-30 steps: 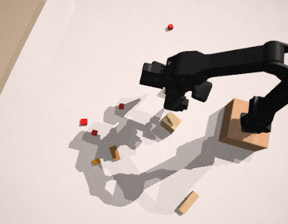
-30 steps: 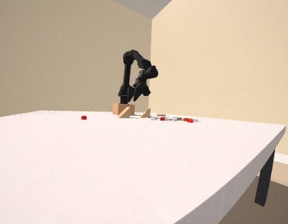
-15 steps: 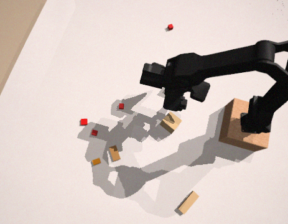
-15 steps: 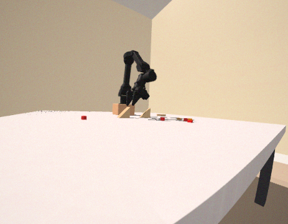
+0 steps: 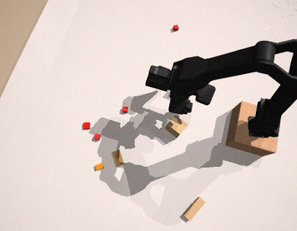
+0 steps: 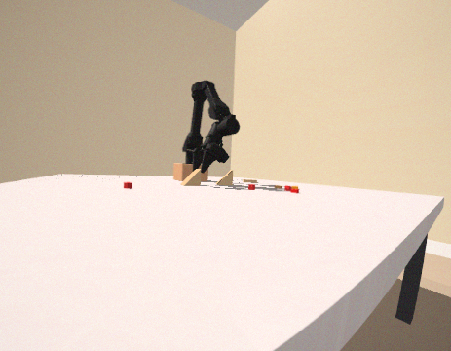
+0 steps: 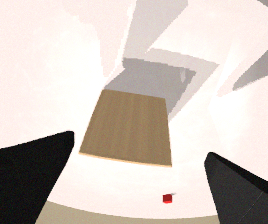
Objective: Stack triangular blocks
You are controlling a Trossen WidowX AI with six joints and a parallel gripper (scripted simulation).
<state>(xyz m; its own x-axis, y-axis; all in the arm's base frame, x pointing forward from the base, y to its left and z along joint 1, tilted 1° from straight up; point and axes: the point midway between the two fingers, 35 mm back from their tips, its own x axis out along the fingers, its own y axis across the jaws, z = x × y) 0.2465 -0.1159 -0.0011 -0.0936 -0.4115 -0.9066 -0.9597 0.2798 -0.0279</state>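
Now: the triangular block 3 cm below my gripper tip and 1 cm behind it. From my gripper tip the other things lie so: orange chip 29 cm to the left, 24 cm ahead, 4 cm below; then pale plank 39 cm to the left, 6 cm behind, 4 cm below.
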